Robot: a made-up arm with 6 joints. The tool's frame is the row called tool.
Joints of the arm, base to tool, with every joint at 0 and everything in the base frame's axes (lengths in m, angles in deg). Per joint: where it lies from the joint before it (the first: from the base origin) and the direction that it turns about. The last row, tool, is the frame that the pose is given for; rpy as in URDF.
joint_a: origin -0.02 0 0.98 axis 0 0 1
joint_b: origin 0.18 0.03 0.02 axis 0 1 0
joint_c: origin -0.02 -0.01 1.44 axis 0 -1 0
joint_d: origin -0.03 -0.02 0.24 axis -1 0 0
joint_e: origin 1.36 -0.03 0.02 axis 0 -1 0
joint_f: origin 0.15 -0.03 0 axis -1 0 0
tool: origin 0 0 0 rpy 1.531 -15.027 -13.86
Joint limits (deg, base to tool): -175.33..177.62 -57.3..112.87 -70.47..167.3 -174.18..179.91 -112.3..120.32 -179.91..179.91
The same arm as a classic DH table. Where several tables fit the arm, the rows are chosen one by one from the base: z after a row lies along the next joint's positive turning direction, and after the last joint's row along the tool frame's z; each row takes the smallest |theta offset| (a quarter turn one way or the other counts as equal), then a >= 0, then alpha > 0; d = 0 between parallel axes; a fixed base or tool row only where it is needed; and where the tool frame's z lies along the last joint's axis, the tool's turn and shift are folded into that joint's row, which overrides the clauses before.
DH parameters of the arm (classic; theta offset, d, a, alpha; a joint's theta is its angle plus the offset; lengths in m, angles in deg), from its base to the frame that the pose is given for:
base (fixed): 0.00 0.0000 -0.0200 0.00
joint_a: 0.00 1.0000 0.1800 -90.00
joint_b: 89.20 0.0000 -1.4401 180.00
joint_c: -0.80 0.0000 -0.2400 90.00
joint_d: 0.00 -1.3300 -0.0200 -90.00
joint_e: 0.00 0.0600 0.0000 90.00
joint_f: -87.86 -0.1500 0.0000 75.05
tool (fixed): -103.94 0.0000 0.0000 0.00
Joint limits (deg, base to tool): -175.33..177.62 -57.30..112.87 -70.47..167.30 -174.18..179.91 -112.30..120.32 -179.91..179.91

